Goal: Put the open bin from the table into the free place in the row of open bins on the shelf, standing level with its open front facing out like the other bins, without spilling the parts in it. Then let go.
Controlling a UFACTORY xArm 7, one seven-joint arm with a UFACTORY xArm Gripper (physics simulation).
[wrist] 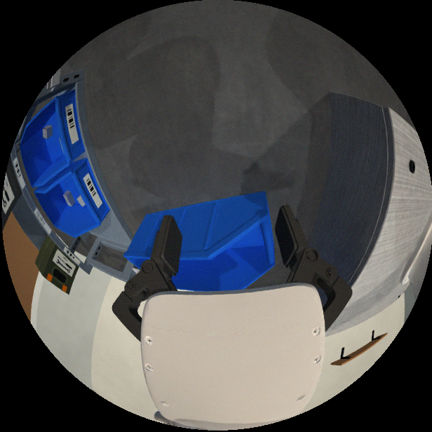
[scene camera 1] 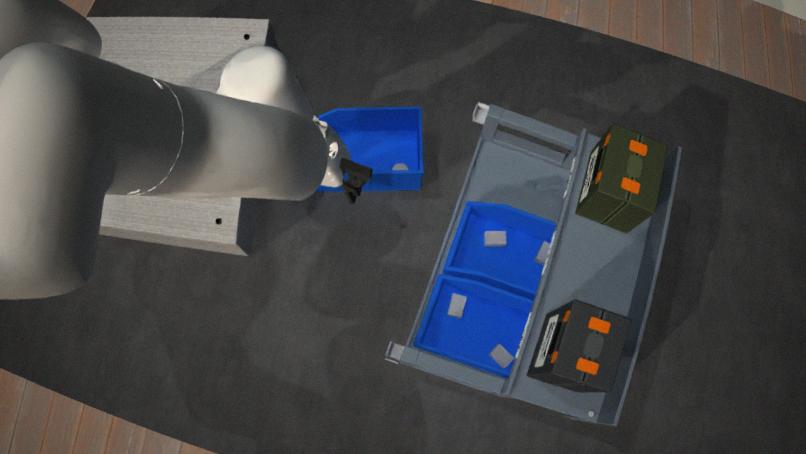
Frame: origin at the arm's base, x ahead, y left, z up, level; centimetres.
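Seen in the pictures: gripper, fingertip midpoint: (scene camera 1: 324, 188).
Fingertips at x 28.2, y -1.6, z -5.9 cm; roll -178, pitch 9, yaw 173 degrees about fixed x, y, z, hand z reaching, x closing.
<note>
A point is followed by its place in that frame.
The open blue bin (scene camera 1: 377, 132) {x 34.1, y 10.0, z -10.4 cm} (wrist: 200, 232) stands on the dark table beside the robot's base; a grey round part (scene camera 1: 399, 167) {x 38.2, y 4.1, z -9.4 cm} shows inside it. My gripper (scene camera 1: 354, 180) (wrist: 227, 221) is open and empty, above the bin's near side in the scene view. In the wrist view its two black fingers stand wide, with the bin seen between and beyond them. Part of the bin is hidden by the arm. The grey shelf (scene camera 1: 510, 169) {x 54.9, y 6.1, z -10.1 cm} (wrist: 114, 235) holds two blue bins side by side, one (scene camera 1: 479, 262) {x 51.1, y -8.9, z -9.8 cm} (wrist: 82, 220) next to the free place and one (scene camera 1: 462, 341) {x 49.6, y -20.4, z -9.8 cm} (wrist: 40, 162) farther along.
An olive case (scene camera 1: 617, 200) {x 65.2, y -3.9, z 8.4 cm} (wrist: 46, 259) and a dark case (scene camera 1: 611, 352) {x 63.7, y -22.3, z 11.5 cm} (wrist: 10, 187) stand on the shelf's other level, behind the bin row. A raised end frame (scene camera 1: 530, 128) {x 56.2, y 9.5, z -2.2 cm} borders the free place. The brushed metal base block (scene camera 1: 180, 33) {x 4.5, y 16.6, z 4.7 cm} (wrist: 410, 200) lies beside the table bin.
</note>
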